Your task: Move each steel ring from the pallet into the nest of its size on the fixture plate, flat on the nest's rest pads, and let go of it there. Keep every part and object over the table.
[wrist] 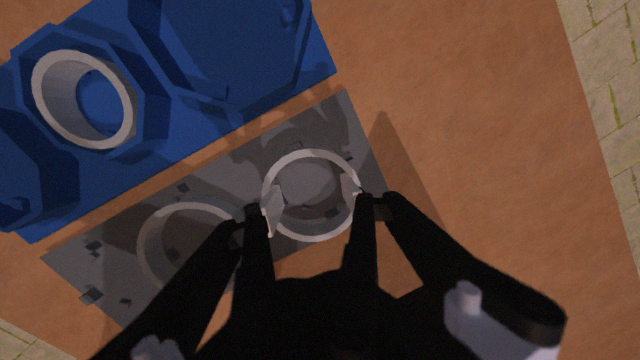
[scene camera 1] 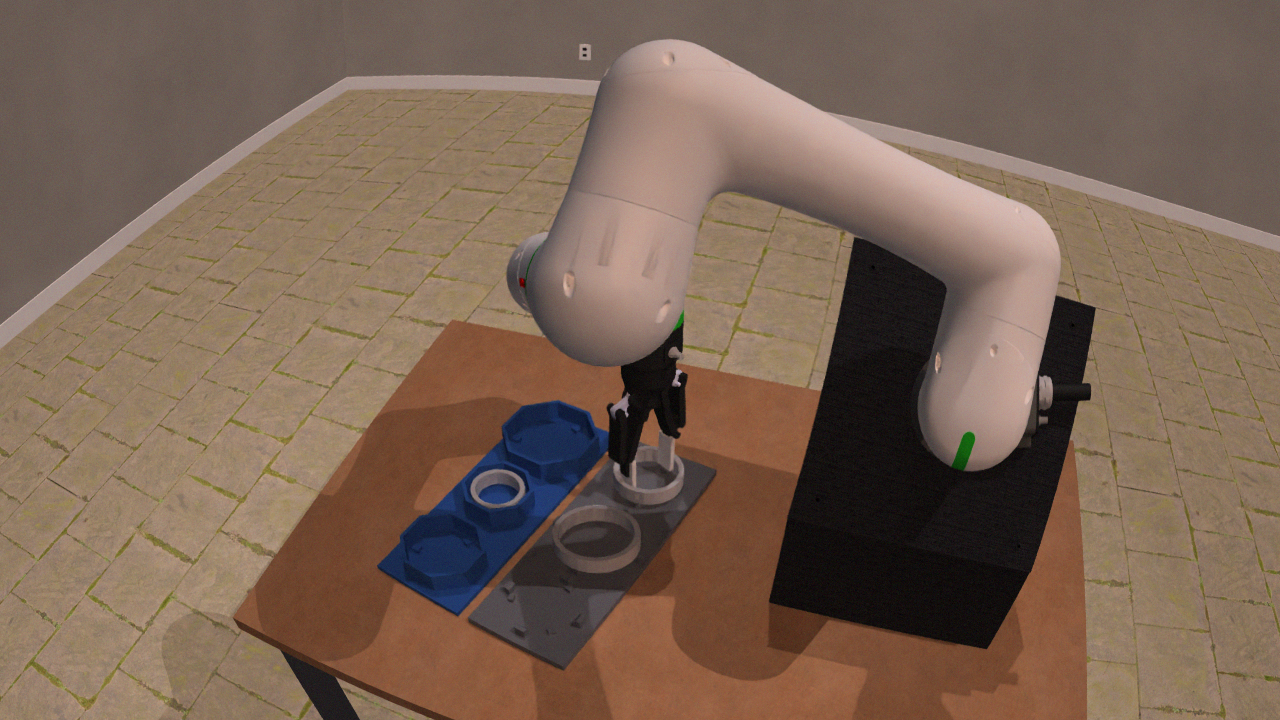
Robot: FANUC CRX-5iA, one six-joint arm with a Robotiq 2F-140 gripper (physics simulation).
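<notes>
My gripper has both fingers inside a steel ring, spread against its inner wall and holding it. The ring is level, low over the far end of the grey fixture plate. Whether it touches the rest pads cannot be told. A larger ring lies on the middle nest of that plate, partly hidden by a finger in the wrist view. A small ring sits in the middle pocket of the blue pallet. The pallet's two outer pockets hold no ring.
The blue pallet lies beside the grey plate with a narrow gap. Raised octagonal walls surround its pockets. Small pads stand at the grey plate's near end. The black robot base block stands on the right of the wooden table.
</notes>
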